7 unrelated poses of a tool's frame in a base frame.
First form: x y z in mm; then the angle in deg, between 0 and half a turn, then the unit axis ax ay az.
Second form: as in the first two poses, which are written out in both.
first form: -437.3 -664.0 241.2 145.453 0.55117 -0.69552 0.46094
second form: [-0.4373 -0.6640 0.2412], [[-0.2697 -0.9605 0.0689], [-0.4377 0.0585 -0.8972], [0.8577 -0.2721 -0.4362]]
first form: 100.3 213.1 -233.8 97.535 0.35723 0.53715 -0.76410
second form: [0.1003 0.2131 -0.2338], [[0.0132 0.9746 0.2238], [-0.5405 0.1952 -0.8184], [-0.8413 -0.1101 0.5293]]
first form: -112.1 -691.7 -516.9 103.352 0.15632 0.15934 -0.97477
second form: [-0.1121 -0.6917 -0.5169], [[-0.2009 0.9791 -0.0325], [-0.9178 -0.1997 -0.3433], [-0.3426 -0.0391 0.9387]]
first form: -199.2 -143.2 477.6 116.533 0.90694 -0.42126 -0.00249
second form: [-0.1992 -0.1432 0.4776], [[0.7433 -0.5505 -0.3802], [-0.5550 -0.1900 -0.8099], [0.3736 0.8129 -0.4467]]
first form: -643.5 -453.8 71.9 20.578 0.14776 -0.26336 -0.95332
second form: [-0.6435 -0.4538 0.0719], [[0.9376 0.3326 -0.1016], [-0.3376 0.9406 -0.0359], [0.0836 0.0680 0.9942]]
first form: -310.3 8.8 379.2 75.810 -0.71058 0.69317 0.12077
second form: [-0.3103 0.0088 0.3792], [[0.6263 -0.4889 0.6072], [-0.2547 0.6078 0.7521], [-0.7368 -0.6257 0.2561]]
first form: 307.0 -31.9 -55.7 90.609 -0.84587 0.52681 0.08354
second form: [0.3070 -0.0319 -0.0557], [[0.7125 -0.5339 0.4554], [-0.3668 0.2698 0.8903], [-0.5982 -0.8013 -0.0036]]
